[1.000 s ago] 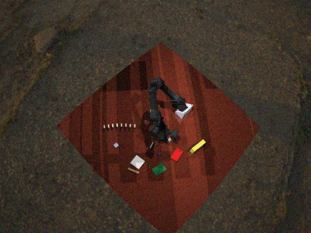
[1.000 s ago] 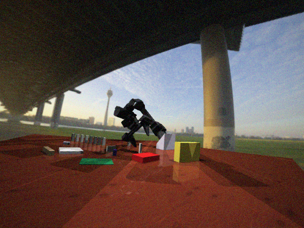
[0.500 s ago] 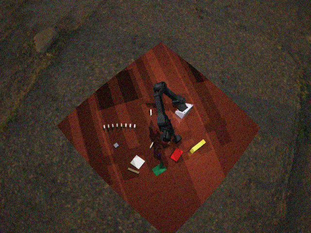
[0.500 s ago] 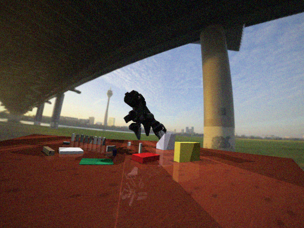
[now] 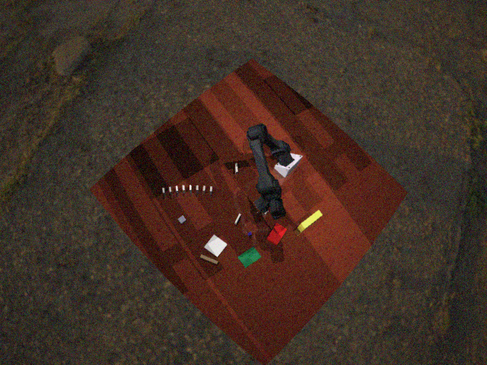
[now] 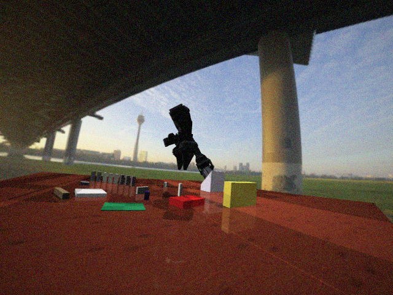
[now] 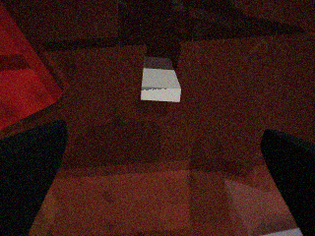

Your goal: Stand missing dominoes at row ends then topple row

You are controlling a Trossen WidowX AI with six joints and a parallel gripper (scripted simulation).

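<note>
My gripper tip is now 30 mm short of the red block, 130 mm to the right of it and 90 mm above it. Also, from my gripper tip: green tile (210 mm ahead, 130 mm to the left, 100 mm below); then yellow block (140 mm behind, 180 mm to the left, 70 mm below); then purple piece (140 mm ahead, 40 mm to the left, 90 mm below).
</note>
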